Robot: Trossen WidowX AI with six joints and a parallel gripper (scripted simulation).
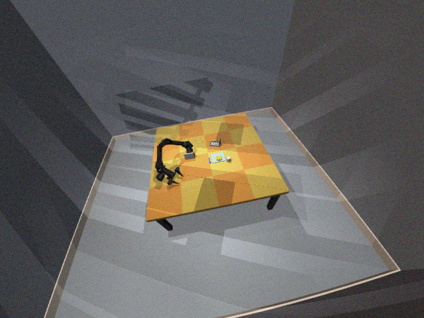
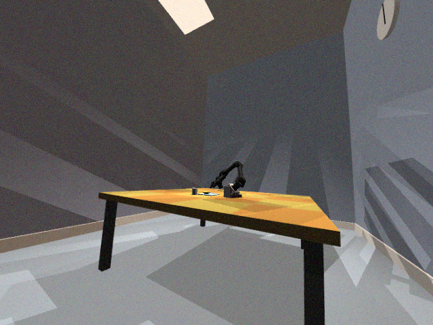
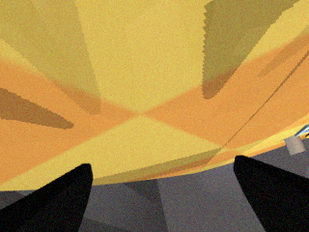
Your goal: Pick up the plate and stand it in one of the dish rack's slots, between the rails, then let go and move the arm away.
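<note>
Now: gripper tip 41 cm short of the yellow plate, 22 cm to the right of it and 2 cm above it. Also, from my gripper tip: blue spoon (31 cm ahead, 21 cm to the left, 3 cm below); light blue mat (40 cm ahead, 24 cm to the left, 3 cm below); white cup (51 cm ahead, 18 cm to the left, 1 cm below).
</note>
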